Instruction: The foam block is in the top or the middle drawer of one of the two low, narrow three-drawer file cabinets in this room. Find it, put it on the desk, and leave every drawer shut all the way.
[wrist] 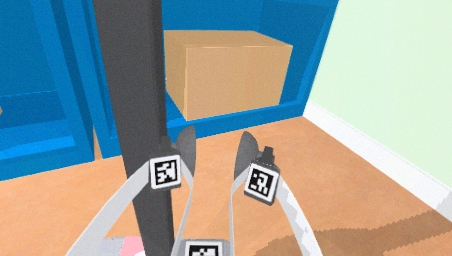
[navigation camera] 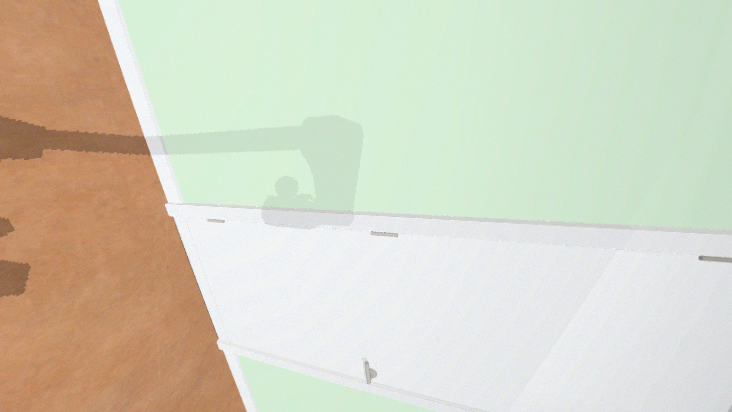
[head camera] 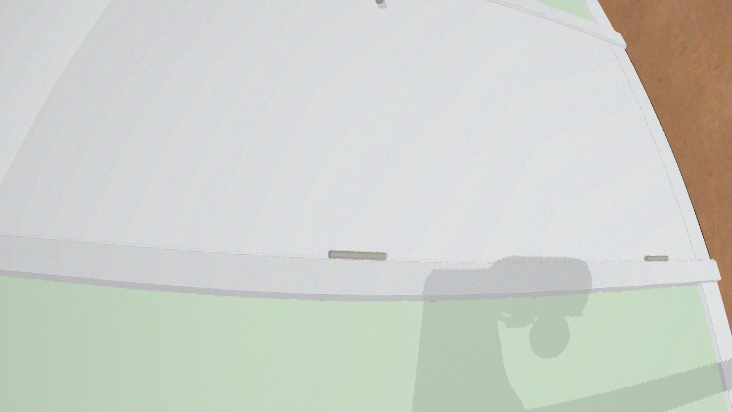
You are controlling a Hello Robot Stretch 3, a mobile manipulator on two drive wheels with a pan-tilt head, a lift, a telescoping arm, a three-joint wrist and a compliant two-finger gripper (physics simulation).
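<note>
My gripper is open in the wrist view, with no object between its two dark fingertips. Bare wooden floor shows below and between the fingers. The foam block, the two file cabinets and the desk do not show in the head, navigation or wrist view.
A shut white door fills much of the head and navigation views, with a handle. In the wrist view a blue shelf unit holds a cardboard box; another blue unit stands left. My dark mast crosses that view.
</note>
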